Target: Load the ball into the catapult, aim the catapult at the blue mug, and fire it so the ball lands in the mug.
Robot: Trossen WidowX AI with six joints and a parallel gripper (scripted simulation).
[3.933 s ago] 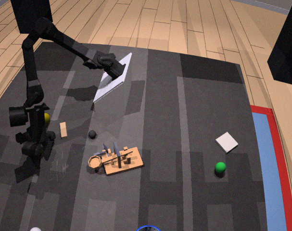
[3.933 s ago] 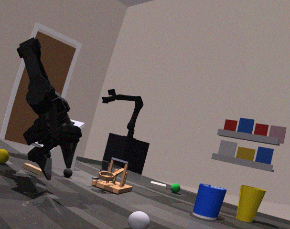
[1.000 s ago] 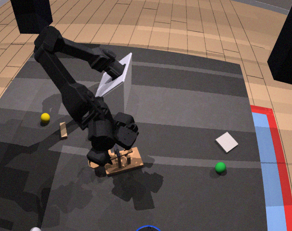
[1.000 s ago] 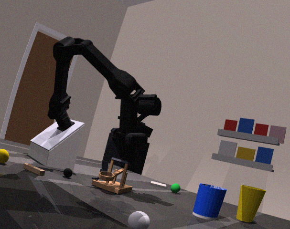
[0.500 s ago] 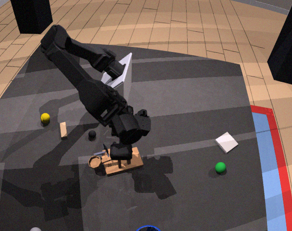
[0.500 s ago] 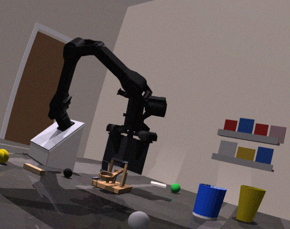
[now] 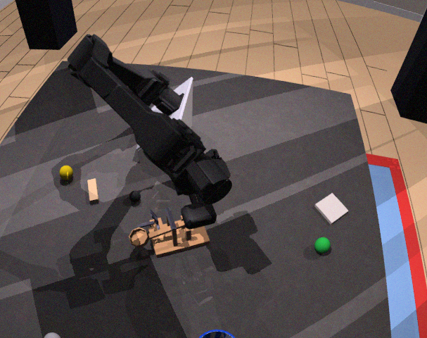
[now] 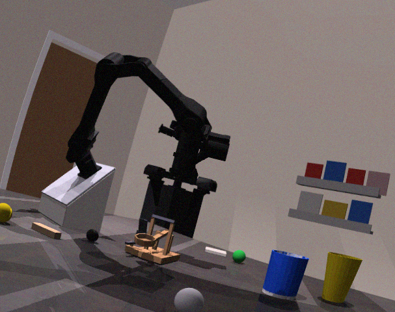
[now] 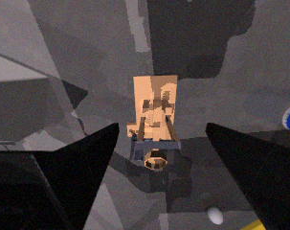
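Right now my gripper tip is 50 mm above the catapult upright frame, 40 mm to the left of it and 20 mm short of it. From my gripper tip the other things lie so: wooden block: 300 mm to the right, 120 mm below, 70 mm behind; then blue mug: 300 mm ahead, 120 mm to the left, 100 mm below; then black ball: 170 mm to the right, 110 mm below, 80 mm behind.
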